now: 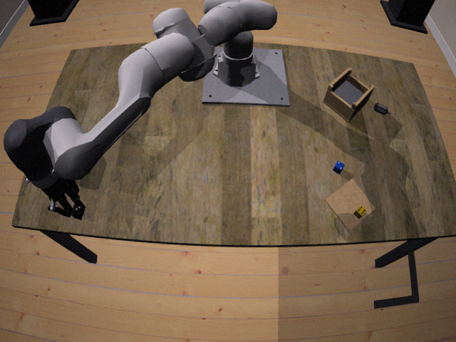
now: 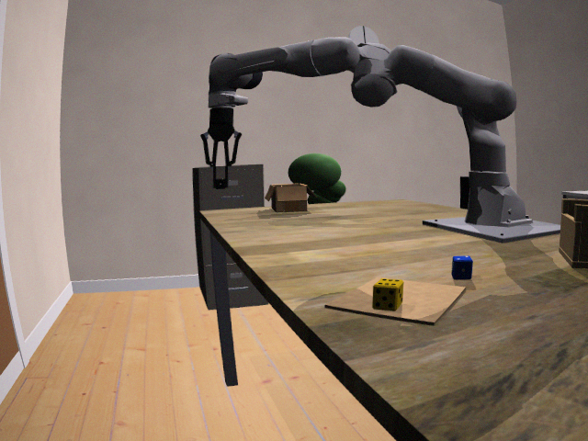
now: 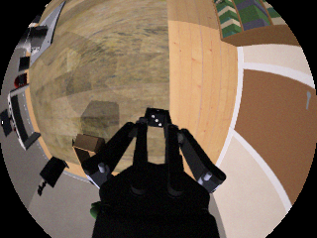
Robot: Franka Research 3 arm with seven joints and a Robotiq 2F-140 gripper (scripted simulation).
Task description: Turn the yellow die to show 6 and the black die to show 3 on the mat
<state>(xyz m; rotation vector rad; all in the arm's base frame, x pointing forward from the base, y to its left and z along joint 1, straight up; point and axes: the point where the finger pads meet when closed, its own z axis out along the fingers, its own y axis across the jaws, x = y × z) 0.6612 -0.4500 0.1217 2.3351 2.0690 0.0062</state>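
My hand is 870 mm to the right of the tan mat, 130 mm past it and 130 mm above it. Round my hand: cardboard box (270 mm behind, 210 mm to the right, 90 mm below); blue die (830 mm to the left, 260 mm behind, 120 mm below); black die (20 mm below).
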